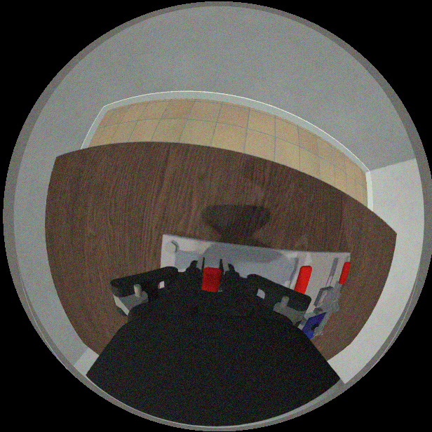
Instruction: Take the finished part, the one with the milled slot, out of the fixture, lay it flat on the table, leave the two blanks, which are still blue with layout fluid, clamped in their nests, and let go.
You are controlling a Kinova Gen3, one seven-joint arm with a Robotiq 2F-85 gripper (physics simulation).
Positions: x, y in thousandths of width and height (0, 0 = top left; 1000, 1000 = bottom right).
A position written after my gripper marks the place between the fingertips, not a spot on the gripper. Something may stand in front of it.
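There's my gripper (490, 615) here, and I can see a fixture plate (654, 617) as well.
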